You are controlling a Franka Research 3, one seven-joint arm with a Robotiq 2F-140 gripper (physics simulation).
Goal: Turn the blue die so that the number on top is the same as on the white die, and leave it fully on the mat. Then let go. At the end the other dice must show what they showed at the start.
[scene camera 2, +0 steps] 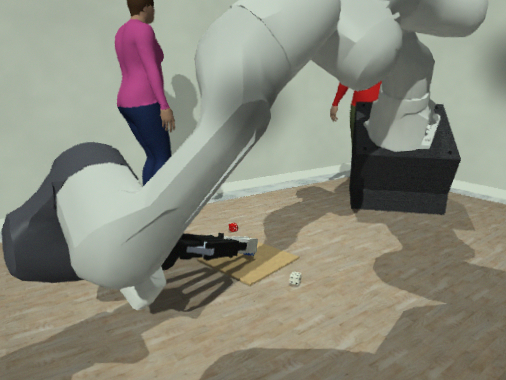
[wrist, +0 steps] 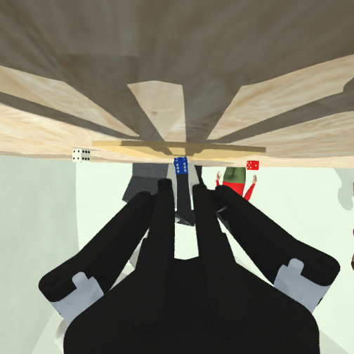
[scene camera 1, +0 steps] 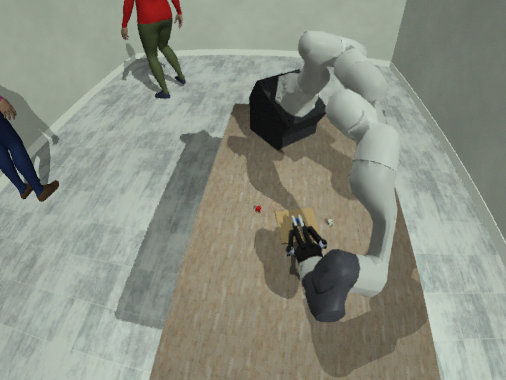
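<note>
The blue die [scene camera 1: 298,220] [scene camera 2: 249,254] [wrist: 181,165] is between the fingertips of my gripper [scene camera 1: 298,218] [scene camera 2: 250,245] [wrist: 181,173], which is shut on it. The gripper lies nearly level, low over the tan mat [scene camera 1: 283,218] [scene camera 2: 276,260] [wrist: 114,146]. The blue face towards the wrist camera shows two rows of pips, seemingly six. Whether the die touches the mat I cannot tell; its top number is not readable. The white die [scene camera 1: 330,222] [scene camera 2: 295,278] [wrist: 81,155] stands off the mat; its top number is too small to read.
The red die [scene camera 1: 258,209] [scene camera 2: 233,227] [wrist: 252,165] lies off the mat, on the side opposite the white die. The black robot base [scene camera 1: 272,117] [scene camera 2: 400,180] stands beyond the mat. People stand in the background.
</note>
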